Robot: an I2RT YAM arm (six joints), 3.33 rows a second.
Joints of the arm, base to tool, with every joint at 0 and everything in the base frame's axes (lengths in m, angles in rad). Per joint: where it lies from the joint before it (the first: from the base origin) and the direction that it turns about. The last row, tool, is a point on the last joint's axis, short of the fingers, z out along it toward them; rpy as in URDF.
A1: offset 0 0 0.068 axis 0 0 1
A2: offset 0.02 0.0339 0.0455 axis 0 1 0
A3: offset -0.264 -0.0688 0 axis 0 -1 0
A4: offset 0.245 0.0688 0.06 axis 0 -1 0
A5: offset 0.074 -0.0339 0.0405 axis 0 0 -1
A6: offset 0.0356 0 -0.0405 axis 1 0 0
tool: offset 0 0 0 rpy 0 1.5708 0
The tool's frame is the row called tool.
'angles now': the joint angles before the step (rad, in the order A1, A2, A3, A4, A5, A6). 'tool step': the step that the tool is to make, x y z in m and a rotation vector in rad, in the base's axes. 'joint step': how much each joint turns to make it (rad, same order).
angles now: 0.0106 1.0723 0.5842 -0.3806 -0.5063 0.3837
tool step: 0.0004 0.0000 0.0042 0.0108 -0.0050 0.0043
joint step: -0.0018 -0.0044 0.0126 -0.0106 -0.0122 0.0026
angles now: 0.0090 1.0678 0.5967 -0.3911 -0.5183 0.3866
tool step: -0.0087 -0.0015 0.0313 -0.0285 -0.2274 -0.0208
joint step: -0.0017 -0.1385 -0.0001 0.0838 0.0346 -0.0104
